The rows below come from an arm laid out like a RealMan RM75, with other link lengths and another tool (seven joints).
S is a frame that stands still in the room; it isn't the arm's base.
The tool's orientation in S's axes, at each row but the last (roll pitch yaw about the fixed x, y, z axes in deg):
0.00, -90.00, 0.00
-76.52, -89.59, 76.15
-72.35, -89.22, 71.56
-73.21, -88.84, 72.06
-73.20, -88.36, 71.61
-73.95, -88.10, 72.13
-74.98, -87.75, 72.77
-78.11, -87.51, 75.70
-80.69, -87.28, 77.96
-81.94, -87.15, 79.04
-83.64, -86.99, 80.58
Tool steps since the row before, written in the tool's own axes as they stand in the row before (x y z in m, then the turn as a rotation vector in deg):
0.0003, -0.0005, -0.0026, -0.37, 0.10, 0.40
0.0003, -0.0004, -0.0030, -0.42, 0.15, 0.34
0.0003, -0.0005, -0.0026, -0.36, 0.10, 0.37
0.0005, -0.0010, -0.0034, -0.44, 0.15, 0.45
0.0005, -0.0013, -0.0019, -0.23, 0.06, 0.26
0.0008, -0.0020, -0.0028, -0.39, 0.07, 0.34
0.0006, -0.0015, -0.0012, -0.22, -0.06, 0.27
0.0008, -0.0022, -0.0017, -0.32, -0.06, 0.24
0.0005, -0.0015, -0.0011, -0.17, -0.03, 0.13
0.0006, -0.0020, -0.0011, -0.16, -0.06, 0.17
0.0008, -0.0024, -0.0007, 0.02, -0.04, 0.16
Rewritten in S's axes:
0.0026, -0.0005, 0.0003, -0.40, 0.10, -0.37
0.0030, -0.0004, 0.0003, -0.34, 0.15, -0.42
0.0026, -0.0005, 0.0003, -0.37, 0.10, -0.36
0.0034, -0.0011, 0.0005, -0.45, 0.15, -0.44
0.0019, -0.0013, 0.0005, -0.26, 0.06, -0.23
0.0027, -0.0021, 0.0008, -0.34, 0.07, -0.39
0.0011, -0.0015, 0.0006, -0.27, -0.06, -0.21
0.0016, -0.0022, 0.0009, -0.25, -0.06, -0.31
0.0010, -0.0015, 0.0006, -0.13, -0.03, -0.17
0.0010, -0.0020, 0.0007, -0.17, -0.06, -0.16
0.0006, -0.0024, 0.0009, -0.16, -0.03, 0.02

